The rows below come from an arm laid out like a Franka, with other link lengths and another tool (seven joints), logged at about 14 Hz.
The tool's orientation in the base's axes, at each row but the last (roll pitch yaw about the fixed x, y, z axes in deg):
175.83 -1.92 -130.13
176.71 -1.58 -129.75
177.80 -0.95 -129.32
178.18 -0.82 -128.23
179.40 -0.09 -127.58
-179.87 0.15 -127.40
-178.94 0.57 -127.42
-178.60 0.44 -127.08
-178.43 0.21 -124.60
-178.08 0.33 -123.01
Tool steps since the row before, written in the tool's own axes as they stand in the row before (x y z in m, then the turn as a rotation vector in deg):
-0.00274 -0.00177 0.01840 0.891 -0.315 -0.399
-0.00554 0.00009 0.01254 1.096 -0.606 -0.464
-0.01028 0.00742 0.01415 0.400 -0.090 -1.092
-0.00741 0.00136 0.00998 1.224 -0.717 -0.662
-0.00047 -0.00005 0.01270 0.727 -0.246 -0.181
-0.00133 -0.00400 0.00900 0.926 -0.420 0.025
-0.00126 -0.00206 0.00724 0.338 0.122 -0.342
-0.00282 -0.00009 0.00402 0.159 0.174 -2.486
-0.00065 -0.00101 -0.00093 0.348 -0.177 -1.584
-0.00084 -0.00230 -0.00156 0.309 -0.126 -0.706
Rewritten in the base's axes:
0.00169 0.00134 -0.01856 -0.303 -0.892 0.405
0.00270 0.00451 -0.01266 -0.207 -1.237 0.459
0.00021 0.01282 -0.01402 -0.140 -0.379 1.094
0.00318 0.00675 -0.01004 -0.172 -1.411 0.656
0.00021 0.00041 -0.01270 -0.247 -0.727 0.180
0.00402 -0.00137 -0.00899 -0.229 -0.991 -0.026
0.00255 -0.00028 -0.00719 -0.309 -0.193 0.336
0.00187 0.00216 -0.00399 -0.295 -0.001 2.480
0.00118 -0.00003 0.00096 -0.091 -0.367 1.587
0.00234 -0.00053 0.00164 -0.085 -0.318 0.708

